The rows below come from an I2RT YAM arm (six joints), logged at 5 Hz.
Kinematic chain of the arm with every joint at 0, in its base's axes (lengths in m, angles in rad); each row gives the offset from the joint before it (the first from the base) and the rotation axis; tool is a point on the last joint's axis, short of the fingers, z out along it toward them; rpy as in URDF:
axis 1: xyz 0 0 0.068 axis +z
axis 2: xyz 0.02 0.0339 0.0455 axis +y
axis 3: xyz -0.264 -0.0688 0 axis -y
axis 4: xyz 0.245 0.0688 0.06 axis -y
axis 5: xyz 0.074 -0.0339 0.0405 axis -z
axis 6: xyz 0.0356 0 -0.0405 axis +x
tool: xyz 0 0 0 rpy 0 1.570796 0
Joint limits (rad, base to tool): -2.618..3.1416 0..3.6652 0..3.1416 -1.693..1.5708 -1.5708..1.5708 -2.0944..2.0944
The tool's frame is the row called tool.
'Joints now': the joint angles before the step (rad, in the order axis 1, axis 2, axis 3, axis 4, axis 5, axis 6). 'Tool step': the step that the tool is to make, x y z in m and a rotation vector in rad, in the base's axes. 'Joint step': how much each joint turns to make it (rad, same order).
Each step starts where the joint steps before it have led.
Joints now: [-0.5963 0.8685 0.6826 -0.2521 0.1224 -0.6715]
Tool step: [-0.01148 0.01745 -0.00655 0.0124 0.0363 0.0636]
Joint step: [0.0410 -0.0861 -0.0370 -0.0841 -0.0162 -0.0185]
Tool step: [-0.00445 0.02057 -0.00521 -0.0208 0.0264 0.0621]
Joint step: [0.1011 -0.0691 -0.0323 -0.0486 0.0489 -0.0096]
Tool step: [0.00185 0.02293 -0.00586 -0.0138 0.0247 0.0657]
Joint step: [0.1541 -0.0337 -0.0224 -0.0338 0.0882 0.0232]
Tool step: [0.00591 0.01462 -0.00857 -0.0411 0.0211 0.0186]
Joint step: [0.1218 0.0090 -0.0295 0.0242 0.1119 0.0122]
